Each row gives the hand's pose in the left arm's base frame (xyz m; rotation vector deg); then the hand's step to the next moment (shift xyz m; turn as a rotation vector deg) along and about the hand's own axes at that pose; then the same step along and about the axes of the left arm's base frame.
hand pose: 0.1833 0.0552 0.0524 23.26 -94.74 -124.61
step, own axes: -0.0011 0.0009 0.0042 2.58 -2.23 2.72
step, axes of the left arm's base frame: -0.0008 0.0039 0.0020 -3.77 1.66 -1.43
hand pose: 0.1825 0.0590 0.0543 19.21 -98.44 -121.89
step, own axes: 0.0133 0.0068 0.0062 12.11 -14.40 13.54
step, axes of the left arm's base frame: -0.0135 -0.0016 0.0087 -18.59 9.19 -10.35
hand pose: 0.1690 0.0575 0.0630 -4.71 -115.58 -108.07
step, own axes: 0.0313 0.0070 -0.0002 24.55 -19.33 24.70
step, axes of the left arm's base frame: -0.0269 -0.0061 0.0163 -34.16 16.94 -11.53
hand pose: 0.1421 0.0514 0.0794 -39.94 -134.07 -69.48
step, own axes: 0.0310 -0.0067 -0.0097 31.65 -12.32 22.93
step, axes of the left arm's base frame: -0.0273 -0.0040 0.0185 -35.33 20.64 -2.17
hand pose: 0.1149 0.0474 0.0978 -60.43 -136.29 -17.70
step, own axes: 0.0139 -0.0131 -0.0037 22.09 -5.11 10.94
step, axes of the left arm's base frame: -0.0162 -0.0016 0.0106 -20.24 14.72 2.74
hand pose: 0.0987 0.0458 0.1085 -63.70 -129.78 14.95
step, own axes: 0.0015 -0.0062 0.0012 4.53 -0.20 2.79
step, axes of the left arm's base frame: -0.0055 -0.0027 0.0023 -3.92 3.60 -0.23
